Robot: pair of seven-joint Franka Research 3 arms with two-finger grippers.
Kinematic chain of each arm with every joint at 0, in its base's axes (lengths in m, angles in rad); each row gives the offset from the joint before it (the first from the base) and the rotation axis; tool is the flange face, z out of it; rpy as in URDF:
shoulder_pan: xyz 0 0 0.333 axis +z
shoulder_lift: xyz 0 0 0 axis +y
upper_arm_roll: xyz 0 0 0.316 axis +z
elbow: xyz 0.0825 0 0 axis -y
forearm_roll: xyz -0.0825 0 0.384 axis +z
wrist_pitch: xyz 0 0 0 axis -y
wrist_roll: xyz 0.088 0 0 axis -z
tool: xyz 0 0 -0.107 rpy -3.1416 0 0
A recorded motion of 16 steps. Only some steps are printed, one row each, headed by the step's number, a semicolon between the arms.
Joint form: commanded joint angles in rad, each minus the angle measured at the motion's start. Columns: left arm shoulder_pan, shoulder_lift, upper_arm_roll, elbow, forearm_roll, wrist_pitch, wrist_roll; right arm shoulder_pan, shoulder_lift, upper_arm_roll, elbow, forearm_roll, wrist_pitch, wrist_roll.
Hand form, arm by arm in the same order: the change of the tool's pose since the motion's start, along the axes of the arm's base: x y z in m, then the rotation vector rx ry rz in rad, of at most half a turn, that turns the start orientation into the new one. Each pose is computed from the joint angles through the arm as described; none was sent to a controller.
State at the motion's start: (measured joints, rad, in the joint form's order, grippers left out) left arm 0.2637 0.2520 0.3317 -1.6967 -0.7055 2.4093 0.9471; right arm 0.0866 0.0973 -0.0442 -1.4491 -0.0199 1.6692 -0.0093
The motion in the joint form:
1: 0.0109 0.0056 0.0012 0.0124 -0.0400 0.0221 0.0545; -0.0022 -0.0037 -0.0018 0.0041 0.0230 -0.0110 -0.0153
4: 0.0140 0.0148 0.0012 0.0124 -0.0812 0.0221 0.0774; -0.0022 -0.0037 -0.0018 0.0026 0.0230 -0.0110 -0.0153
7: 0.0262 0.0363 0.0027 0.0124 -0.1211 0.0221 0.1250; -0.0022 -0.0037 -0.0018 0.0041 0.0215 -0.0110 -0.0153
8: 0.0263 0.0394 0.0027 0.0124 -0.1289 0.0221 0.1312; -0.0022 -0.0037 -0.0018 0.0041 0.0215 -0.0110 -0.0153
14: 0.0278 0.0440 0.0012 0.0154 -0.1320 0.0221 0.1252; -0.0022 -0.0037 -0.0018 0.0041 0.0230 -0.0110 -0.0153
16: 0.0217 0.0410 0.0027 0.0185 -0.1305 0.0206 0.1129; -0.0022 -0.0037 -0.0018 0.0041 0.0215 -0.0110 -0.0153
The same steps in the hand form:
1: -0.0021 0.0093 0.0052 0.0247 -0.0393 -0.0040; -0.0022 -0.0002 0.0030 0.0210 0.0042 0.0117
4: -0.0016 0.0115 -0.0007 0.0064 -0.0536 -0.0029; -0.0022 -0.0002 0.0023 0.0209 0.0057 0.0117
7: -0.0032 0.0201 -0.0144 0.0030 -0.0564 -0.0097; -0.0022 -0.0003 0.0030 0.0195 0.0042 0.0117
8: -0.0027 0.0203 -0.0164 0.0005 -0.0580 -0.0111; -0.0022 -0.0003 0.0030 0.0195 0.0042 0.0117
14: -0.0017 0.0207 -0.0180 -0.0057 -0.0577 -0.0056; -0.0022 -0.0002 0.0030 0.0210 0.0042 0.0117
16: 0.0001 0.0177 -0.0145 -0.0108 -0.0611 -0.0029; -0.0022 -0.0003 0.0030 0.0195 0.0042 0.0117

